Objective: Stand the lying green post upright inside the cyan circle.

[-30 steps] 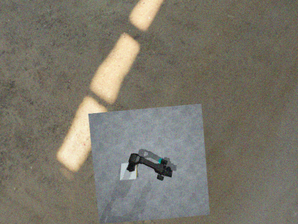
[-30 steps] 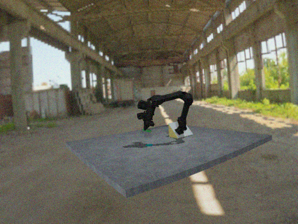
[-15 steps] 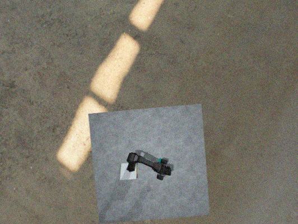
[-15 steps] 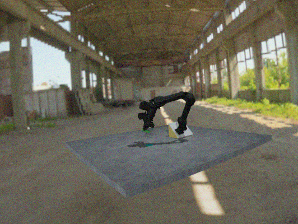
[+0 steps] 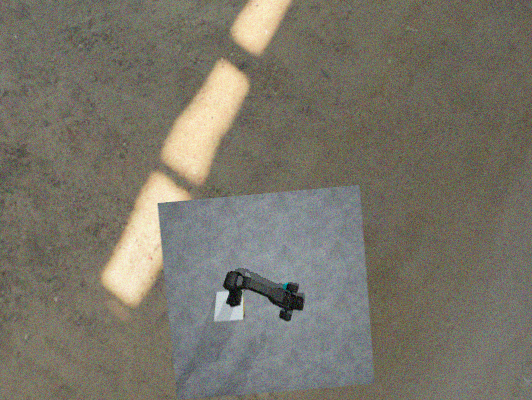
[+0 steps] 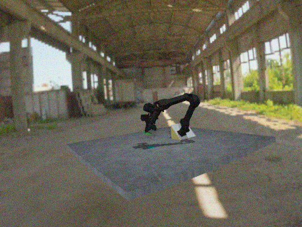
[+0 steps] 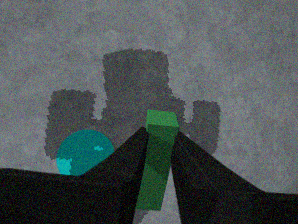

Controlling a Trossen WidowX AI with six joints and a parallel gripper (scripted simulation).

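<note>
My gripper tip is 120 mm above the cyan circle, 40 mm to the right of it and 10 mm past it. The rest, counted from my gripper tip: green post 20 mm behind, 10 mm to the left, 10 mm below.
</note>
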